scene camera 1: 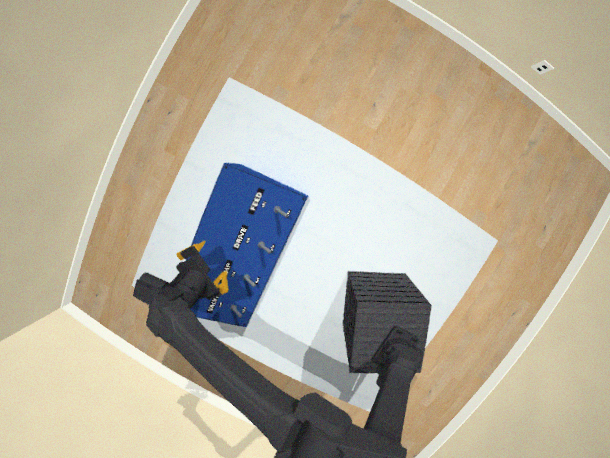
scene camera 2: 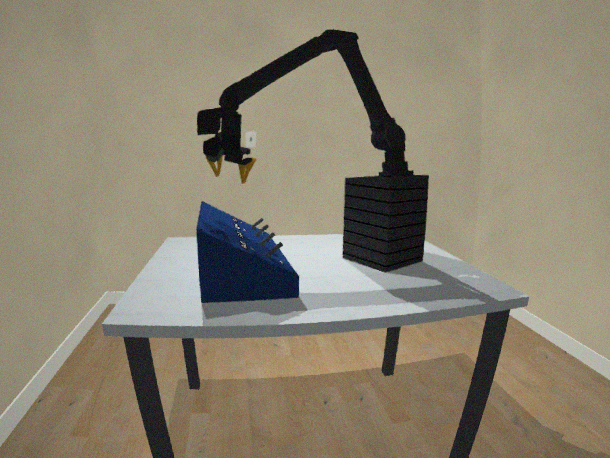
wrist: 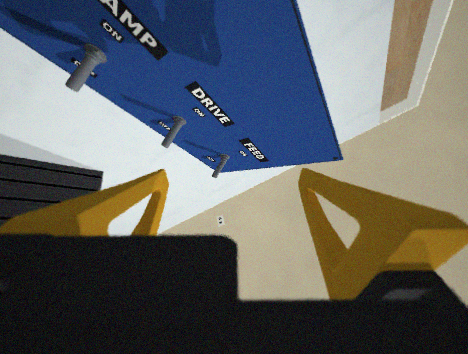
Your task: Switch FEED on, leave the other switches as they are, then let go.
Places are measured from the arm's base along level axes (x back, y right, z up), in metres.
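Pixels of known places: gripper, fingertip midpoint: point(scene camera 1: 214, 257) point(scene camera 2: 230, 179) point(wrist: 233, 176); arm's base, link origin: point(scene camera 1: 394, 349) point(scene camera 2: 395, 175).
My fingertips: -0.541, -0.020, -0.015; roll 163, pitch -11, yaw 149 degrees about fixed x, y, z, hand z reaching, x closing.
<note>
For each thing: its middle in the pictures, then the offset to it from my fingertips, as dx, dy, dz. Level surfaces: height alone.
- blue sloped switch panel, body centre: point(wrist: 181, 45) point(scene camera 2: 236, 250) point(scene camera 1: 235, 248) +0.015, -0.027, -0.214
- FEED lever, body centre: point(wrist: 219, 167) point(scene camera 1: 282, 212) point(scene camera 2: 257, 222) +0.091, +0.159, -0.165
- DRIVE lever, body centre: point(wrist: 171, 134) point(scene camera 1: 265, 248) +0.101, +0.040, -0.165
- LAMP lever, body centre: point(wrist: 82, 72) point(scene camera 1: 250, 281) +0.110, -0.080, -0.165
- VALVE lever, body centre: point(scene camera 1: 236, 312) +0.120, -0.199, -0.165
- white table, surface height: dz -0.279
A blue sloped switch panel point(scene camera 1: 215, 215) point(scene camera 2: 245, 280) point(wrist: 280, 90) stands on the table. The FEED lever point(scene camera 1: 281, 211) point(scene camera 2: 257, 223) point(wrist: 221, 166) is at its far end and leans away from its ON mark, to the OFF side. The DRIVE lever point(scene camera 1: 266, 247) point(wrist: 174, 132), LAMP lever point(scene camera 1: 250, 280) point(wrist: 86, 67) and VALVE lever point(scene camera 1: 236, 311) also lean to the OFF side. My gripper point(scene camera 1: 207, 265) point(scene camera 2: 230, 179) point(wrist: 233, 176) is open and empty, high above the panel and apart from it. In scene camera 1 it covers part of the panel near the LAMP and VALVE labels.
The black ribbed block point(scene camera 1: 387, 320) point(scene camera 2: 385, 225) point(wrist: 45, 185) under the arm's base stands on the white table point(scene camera 1: 400, 215) point(scene camera 2: 320, 320), to the right of the panel. The arm arches above the table between this block and the panel.
</note>
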